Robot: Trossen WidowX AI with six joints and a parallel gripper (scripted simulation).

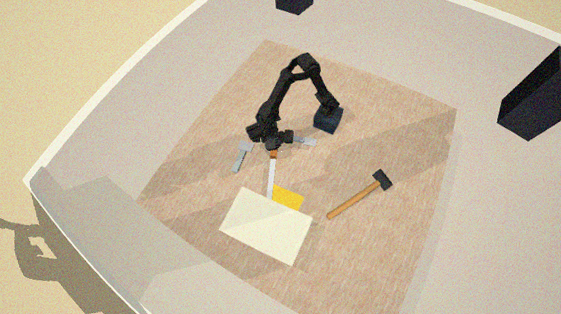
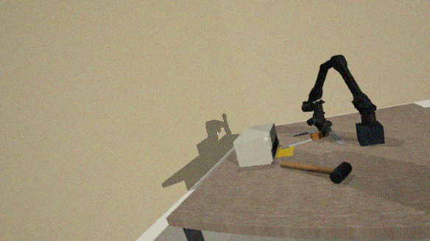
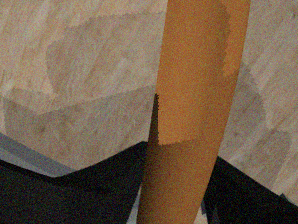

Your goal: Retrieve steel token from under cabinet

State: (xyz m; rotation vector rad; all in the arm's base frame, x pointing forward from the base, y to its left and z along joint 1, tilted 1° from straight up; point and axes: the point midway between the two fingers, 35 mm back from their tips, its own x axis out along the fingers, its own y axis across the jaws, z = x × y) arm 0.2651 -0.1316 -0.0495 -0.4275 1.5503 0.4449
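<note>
Right now the tiny cube is 50 mm to the right of my gripper tip and 10 mm behind it. Also, from my gripper tip: grey t-shaped tool 130 mm ahead, 100 mm to the right; grey flat tool 90 mm behind, 80 mm to the left; grey block 110 mm to the right, 30 mm above, 10 mm behind.
</note>
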